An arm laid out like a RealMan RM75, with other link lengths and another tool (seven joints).
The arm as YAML. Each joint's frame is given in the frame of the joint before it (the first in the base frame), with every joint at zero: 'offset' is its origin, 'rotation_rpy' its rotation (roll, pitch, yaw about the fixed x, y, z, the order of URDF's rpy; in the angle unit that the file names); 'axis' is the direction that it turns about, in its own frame. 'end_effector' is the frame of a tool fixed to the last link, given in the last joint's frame.
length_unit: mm
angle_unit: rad
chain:
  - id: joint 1
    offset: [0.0, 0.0, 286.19]
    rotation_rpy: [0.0, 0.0, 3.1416]
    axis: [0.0, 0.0, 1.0]
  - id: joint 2
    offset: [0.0, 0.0, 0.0]
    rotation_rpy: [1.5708, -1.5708, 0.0]
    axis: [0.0, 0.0, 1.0]
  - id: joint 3
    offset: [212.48, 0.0, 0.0]
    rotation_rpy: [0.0, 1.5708, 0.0]
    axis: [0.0, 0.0, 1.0]
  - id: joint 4
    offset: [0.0, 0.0, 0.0]
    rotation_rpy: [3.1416, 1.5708, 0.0]
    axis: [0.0, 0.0, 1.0]
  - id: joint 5
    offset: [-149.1, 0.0, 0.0]
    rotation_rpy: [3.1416, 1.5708, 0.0]
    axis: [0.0, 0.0, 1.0]
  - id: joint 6
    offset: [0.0, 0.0, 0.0]
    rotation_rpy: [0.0, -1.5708, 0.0]
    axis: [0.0, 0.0, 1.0]
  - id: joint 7
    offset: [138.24, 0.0, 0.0]
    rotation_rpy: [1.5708, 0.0, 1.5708]
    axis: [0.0, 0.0, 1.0]
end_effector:
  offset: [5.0, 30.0, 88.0]
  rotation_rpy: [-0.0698, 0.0, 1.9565]
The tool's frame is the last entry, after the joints.
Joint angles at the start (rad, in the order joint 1, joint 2, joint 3, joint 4, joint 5, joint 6, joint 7):
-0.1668, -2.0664, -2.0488, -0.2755, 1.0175, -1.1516, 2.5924
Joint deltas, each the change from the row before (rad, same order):
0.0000, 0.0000, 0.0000, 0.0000, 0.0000, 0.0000, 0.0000
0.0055, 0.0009, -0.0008, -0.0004, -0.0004, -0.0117, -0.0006
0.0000, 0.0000, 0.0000, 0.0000, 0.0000, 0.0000, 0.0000
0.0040, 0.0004, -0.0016, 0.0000, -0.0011, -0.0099, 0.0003
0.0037, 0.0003, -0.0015, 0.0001, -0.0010, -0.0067, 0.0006
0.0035, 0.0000, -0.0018, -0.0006, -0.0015, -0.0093, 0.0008
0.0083, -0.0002, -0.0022, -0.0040, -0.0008, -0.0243, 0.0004
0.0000, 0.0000, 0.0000, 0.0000, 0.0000, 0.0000, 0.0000
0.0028, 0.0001, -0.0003, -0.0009, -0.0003, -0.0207, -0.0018
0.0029, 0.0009, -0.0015, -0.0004, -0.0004, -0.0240, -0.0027
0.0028, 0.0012, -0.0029, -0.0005, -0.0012, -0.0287, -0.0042
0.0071, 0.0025, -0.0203, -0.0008, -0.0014, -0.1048, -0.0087
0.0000, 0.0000, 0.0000, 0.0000, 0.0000, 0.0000, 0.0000
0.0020, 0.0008, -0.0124, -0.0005, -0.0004, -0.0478, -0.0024
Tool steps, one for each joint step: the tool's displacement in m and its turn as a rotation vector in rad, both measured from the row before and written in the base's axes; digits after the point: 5 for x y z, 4 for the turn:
0.00000, 0.00000, 0.00000, 0.0000, 0.0000, 0.0000
0.00083, -0.00151, 0.00111, 0.0027, -0.0057, -0.0040
0.00000, 0.00000, 0.00000, 0.0000, 0.0000, 0.0000
0.00083, -0.00098, 0.00109, 0.0036, -0.0050, -0.0035
0.00023, -0.00086, 0.00086, 0.0030, -0.0032, -0.0012
0.00098, -0.00070, 0.00115, 0.0044, -0.0046, -0.0039
0.00342, -0.00200, 0.00232, 0.0076, -0.0110, -0.0145
0.00000, 0.00000, 0.00000, 0.0000, 0.0000, 0.0000
0.00385, -0.00123, 0.00140, 0.0033, -0.0115, -0.0146
0.00415, -0.00133, 0.00206, 0.0046, -0.0135, -0.0159
0.00498, -0.00130, 0.00294, 0.0068, -0.0171, -0.0186
0.01799, -0.00461, 0.01190, 0.0315, -0.0578, -0.0706
0.00000, 0.00000, 0.00000, 0.0000, 0.0000, 0.0000
0.00805, -0.00210, 0.00617, 0.0175, -0.0247, -0.0333

